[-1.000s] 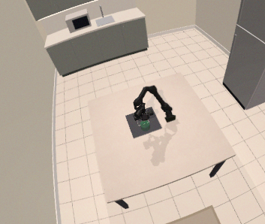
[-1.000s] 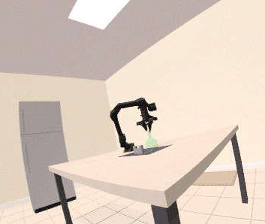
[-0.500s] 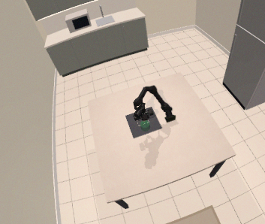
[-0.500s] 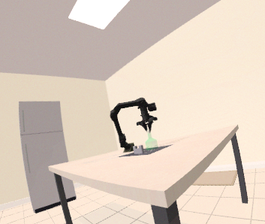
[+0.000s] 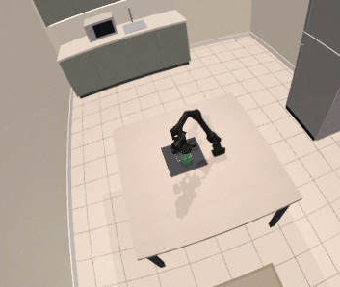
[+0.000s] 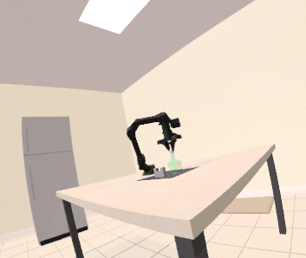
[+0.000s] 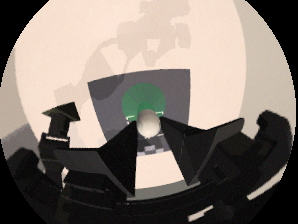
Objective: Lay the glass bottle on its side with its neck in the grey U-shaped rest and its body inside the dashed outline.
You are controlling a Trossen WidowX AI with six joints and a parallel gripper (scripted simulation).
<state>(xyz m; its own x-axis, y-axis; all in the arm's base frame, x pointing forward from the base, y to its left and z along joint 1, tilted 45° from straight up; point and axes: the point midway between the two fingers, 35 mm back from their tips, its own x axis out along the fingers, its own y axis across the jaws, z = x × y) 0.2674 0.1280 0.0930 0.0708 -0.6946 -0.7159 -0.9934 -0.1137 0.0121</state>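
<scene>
Right now my gripper tip is 1 cm short of the dark grey mat, 8 cm to the left of it and 14 cm above it. Also, from my gripper tip: green glass bottle: 5 cm below.
</scene>
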